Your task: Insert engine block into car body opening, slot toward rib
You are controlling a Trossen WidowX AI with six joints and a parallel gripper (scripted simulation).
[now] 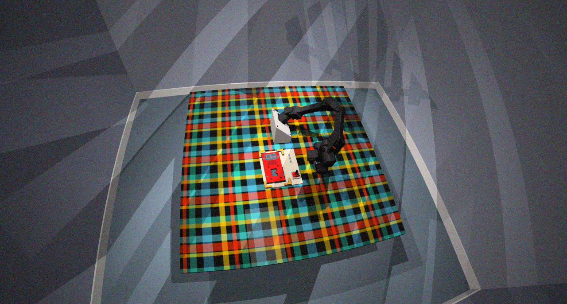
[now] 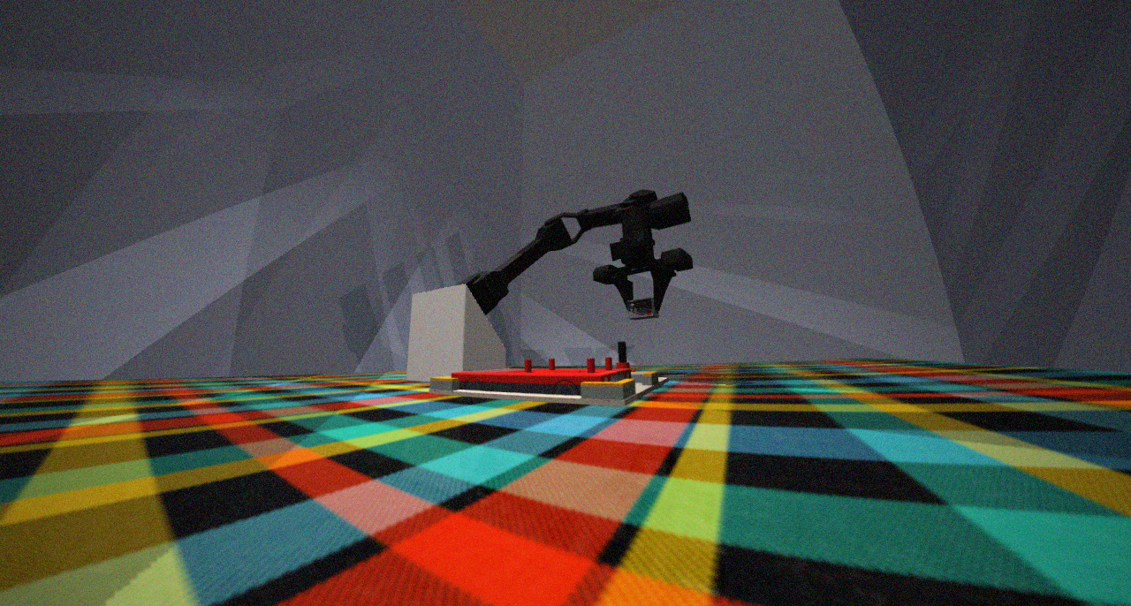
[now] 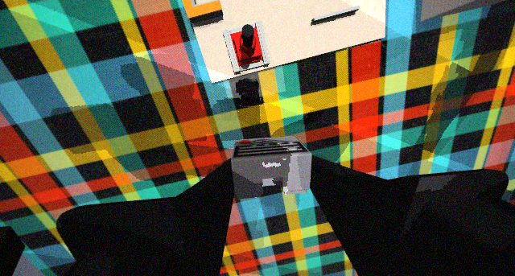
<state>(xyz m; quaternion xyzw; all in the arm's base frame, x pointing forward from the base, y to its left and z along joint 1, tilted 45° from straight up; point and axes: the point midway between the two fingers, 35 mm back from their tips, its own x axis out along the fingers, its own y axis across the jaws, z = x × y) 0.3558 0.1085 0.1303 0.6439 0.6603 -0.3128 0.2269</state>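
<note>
Now: the engine block 10 mm above my gripper tip.
</note>
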